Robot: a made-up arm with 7 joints. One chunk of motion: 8 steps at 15 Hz.
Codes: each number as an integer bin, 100 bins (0 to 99) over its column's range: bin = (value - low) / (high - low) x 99, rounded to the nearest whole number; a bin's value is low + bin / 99 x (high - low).
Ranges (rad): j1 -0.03..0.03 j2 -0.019..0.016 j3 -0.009..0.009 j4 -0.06..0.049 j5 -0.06..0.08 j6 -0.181..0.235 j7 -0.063..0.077
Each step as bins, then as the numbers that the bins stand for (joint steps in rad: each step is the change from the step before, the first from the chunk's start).
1 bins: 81 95 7 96 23 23 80
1 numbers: 0.01909 0.01459 -0.00773 0.04570 -0.02747 -0.08435 0.05013
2 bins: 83 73 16 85 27 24 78
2 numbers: 0.02030 0.00681 -0.00609 0.03359 -0.02182 -0.08015 0.04730
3 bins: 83 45 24 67 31 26 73
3 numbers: 0.02030 -0.00309 -0.00464 0.01377 -0.01616 -0.07175 0.04023
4 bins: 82 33 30 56 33 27 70
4 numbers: 0.01970 -0.00733 -0.00355 0.00166 -0.01333 -0.06755 0.03599
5 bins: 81 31 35 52 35 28 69
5 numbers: 0.01909 -0.00804 -0.00264 -0.00275 -0.01051 -0.06334 0.03458
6 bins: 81 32 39 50 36 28 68
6 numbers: 0.01909 -0.00769 -0.00191 -0.00495 -0.00909 -0.06334 0.03316
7 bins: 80 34 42 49 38 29 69
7 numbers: 0.01848 -0.00698 -0.00136 -0.00605 -0.00626 -0.05914 0.03458
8 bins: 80 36 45 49 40 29 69
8 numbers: 0.01848 -0.00627 -0.00082 -0.00605 -0.00343 -0.05914 0.03458
